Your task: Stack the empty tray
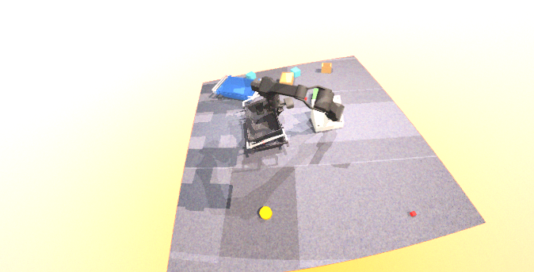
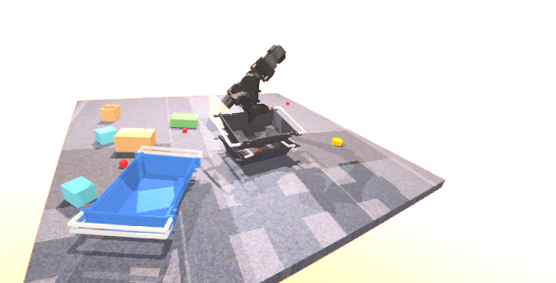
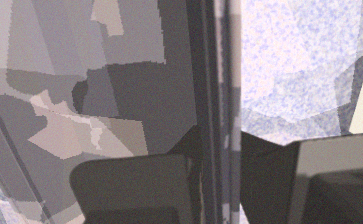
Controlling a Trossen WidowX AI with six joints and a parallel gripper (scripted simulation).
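The dark tray is 8 cm ahead of my gripper tip, 1 cm to the right of it and 2 cm above it. Also, from my gripper tip: green block: 32 cm behind, 15 cm to the right, 9 cm below; yellow disc: 16 cm ahead, 43 cm to the left, 10 cm below.
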